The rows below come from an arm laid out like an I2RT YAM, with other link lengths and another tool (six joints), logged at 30 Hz.
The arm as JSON. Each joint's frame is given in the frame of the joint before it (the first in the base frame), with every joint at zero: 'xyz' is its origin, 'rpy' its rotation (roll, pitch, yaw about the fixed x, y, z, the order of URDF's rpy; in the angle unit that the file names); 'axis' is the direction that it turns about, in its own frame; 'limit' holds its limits. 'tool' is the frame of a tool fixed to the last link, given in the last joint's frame.
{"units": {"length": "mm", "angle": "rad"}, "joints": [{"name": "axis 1", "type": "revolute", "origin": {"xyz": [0.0, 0.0, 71.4], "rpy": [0.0, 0.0, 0.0]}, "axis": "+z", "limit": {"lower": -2.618, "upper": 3.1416}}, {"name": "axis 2", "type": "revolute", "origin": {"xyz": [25.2, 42.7, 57.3], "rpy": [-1.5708, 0.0, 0.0]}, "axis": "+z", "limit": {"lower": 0.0, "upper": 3.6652}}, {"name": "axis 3", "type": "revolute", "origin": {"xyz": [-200.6, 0.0, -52.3], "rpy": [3.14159, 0.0, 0.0]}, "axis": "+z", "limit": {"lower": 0.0, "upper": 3.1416}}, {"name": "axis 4", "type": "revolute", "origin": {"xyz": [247.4, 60.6, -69.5], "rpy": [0.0, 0.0, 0.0]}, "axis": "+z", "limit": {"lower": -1.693, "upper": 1.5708}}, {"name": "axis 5", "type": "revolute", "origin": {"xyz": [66.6, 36.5, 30.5], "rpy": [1.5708, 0.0, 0.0]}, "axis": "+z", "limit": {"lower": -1.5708, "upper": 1.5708}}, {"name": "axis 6", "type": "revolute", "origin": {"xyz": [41.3, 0.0, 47.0], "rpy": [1.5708, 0.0, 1.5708]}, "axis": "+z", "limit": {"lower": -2.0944, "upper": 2.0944}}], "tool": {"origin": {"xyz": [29.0, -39.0, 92.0], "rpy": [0.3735, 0.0, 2.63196]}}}
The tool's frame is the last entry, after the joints.
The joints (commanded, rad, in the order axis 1, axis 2, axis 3, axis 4, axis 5, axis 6), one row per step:
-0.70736, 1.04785, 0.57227, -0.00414, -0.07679, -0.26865
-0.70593, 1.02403, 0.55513, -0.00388, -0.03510, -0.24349
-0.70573, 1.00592, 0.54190, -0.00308, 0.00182, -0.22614
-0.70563, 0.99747, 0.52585, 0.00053, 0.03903, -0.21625
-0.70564, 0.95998, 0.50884, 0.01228, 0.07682, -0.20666
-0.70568, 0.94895, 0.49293, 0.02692, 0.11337, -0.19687
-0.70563, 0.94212, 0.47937, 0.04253, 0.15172, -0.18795
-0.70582, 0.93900, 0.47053, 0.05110, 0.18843, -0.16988
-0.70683, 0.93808, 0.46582, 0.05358, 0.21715, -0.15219
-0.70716, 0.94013, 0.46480, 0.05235, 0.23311, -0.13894
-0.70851, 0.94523, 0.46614, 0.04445, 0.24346, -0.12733
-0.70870, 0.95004, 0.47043, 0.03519, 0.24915, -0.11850
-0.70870, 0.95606, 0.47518, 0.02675, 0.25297, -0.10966
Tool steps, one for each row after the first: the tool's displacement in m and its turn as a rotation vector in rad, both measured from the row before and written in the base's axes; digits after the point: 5 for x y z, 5 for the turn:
-0.00697, -0.00220, 0.00034, -0.00115, -0.00629, -0.04714
-0.00606, -0.00224, 0.00038, -0.00445, -0.00329, -0.04057
-0.00571, -0.00216, -0.00336, -0.00363, 0.00807, -0.03756
-0.00679, -0.00132, 0.00742, -0.02735, -0.01976, -0.03816
-0.00550, -0.00217, -0.00027, -0.01190, -0.00390, -0.03730
-0.00536, -0.00243, -0.00031, -0.01242, -0.00263, -0.03854
-0.00545, -0.00262, -0.00089, -0.00281, -0.00537, -0.04097
-0.00461, -0.00227, -0.00103, 0.00172, -0.00443, -0.03429
-0.00254, -0.00133, -0.00121, 0.00488, -0.00240, -0.02017
-0.00201, -0.00120, -0.00247, 0.01033, 0.00290, -0.01545
-0.00090, -0.00071, -0.00140, 0.00901, 0.00232, -0.00898
-0.00053, -0.00064, -0.00147, 0.00949, 0.00176, -0.00716

